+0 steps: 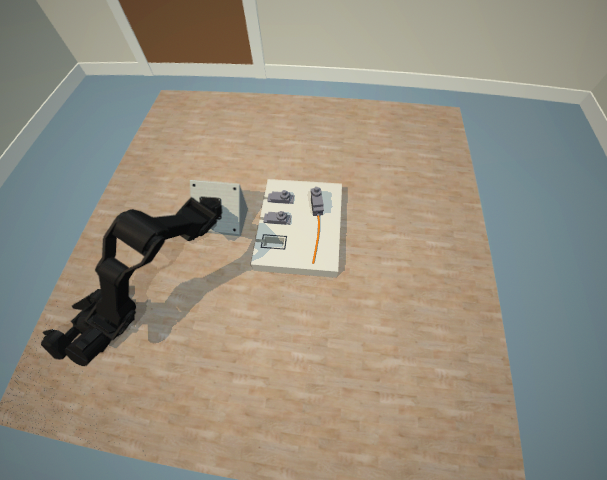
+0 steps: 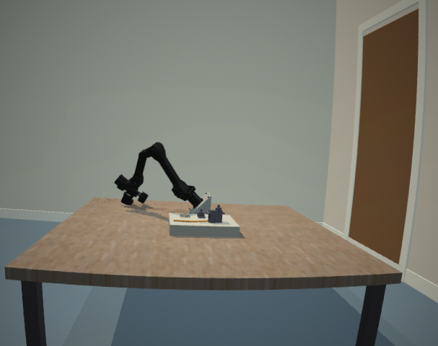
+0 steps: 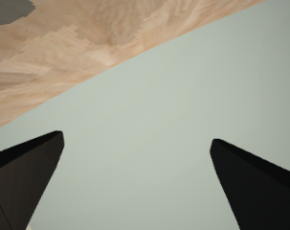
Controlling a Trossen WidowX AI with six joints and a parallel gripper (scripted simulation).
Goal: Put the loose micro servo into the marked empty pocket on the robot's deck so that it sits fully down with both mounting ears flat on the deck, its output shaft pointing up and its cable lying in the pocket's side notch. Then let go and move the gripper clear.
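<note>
My gripper tip is now 630 mm short of the white deck, 380 mm to the right of it and 40 mm above it.
</note>
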